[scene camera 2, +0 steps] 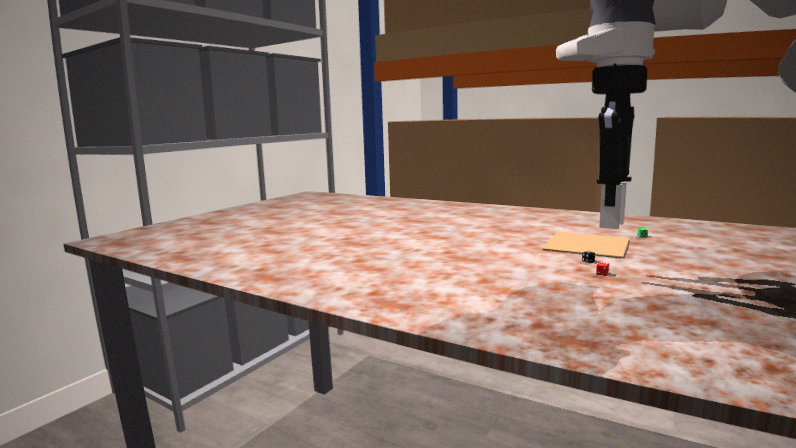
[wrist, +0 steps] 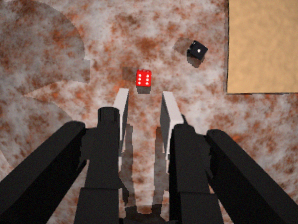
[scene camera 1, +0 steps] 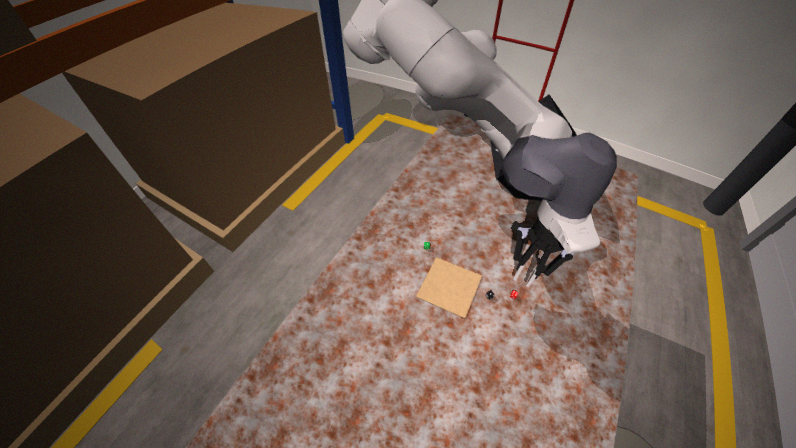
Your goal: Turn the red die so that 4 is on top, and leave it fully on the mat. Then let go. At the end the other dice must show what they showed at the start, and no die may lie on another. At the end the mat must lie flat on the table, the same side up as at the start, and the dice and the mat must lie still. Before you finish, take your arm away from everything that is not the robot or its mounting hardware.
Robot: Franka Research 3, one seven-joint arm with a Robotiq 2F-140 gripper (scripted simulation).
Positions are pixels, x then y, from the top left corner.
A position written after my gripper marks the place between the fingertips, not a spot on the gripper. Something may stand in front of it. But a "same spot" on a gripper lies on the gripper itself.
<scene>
my gripper: scene camera 2 611, 225; wrist; scene camera 1
same spot on my gripper: (wrist: 42, 179) = (scene camera 1: 555, 262)
</scene>
